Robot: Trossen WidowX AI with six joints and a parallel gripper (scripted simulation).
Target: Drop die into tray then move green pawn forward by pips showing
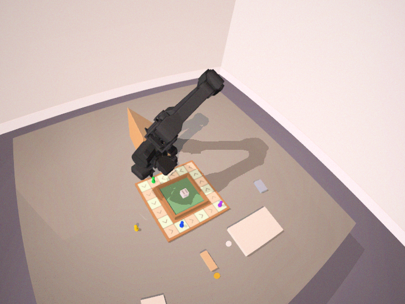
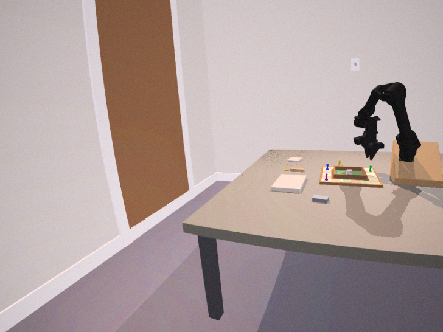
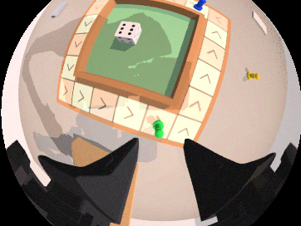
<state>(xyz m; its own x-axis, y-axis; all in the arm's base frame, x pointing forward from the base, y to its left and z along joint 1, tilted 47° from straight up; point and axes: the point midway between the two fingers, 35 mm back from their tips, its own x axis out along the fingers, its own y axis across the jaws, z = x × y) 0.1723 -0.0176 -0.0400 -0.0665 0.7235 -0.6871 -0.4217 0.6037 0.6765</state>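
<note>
Now: the green pawn 50 mm below my gripper tip and 10 mm behind it. The rest, counted from my gripper tip: green tray 90 mm ahead, 80 mm to the left, 70 mm below; then white die 90 mm to the left, 90 mm ahead, 50 mm below; then blue pawn 210 mm ahead, 50 mm below, 20 mm to the left.
</note>
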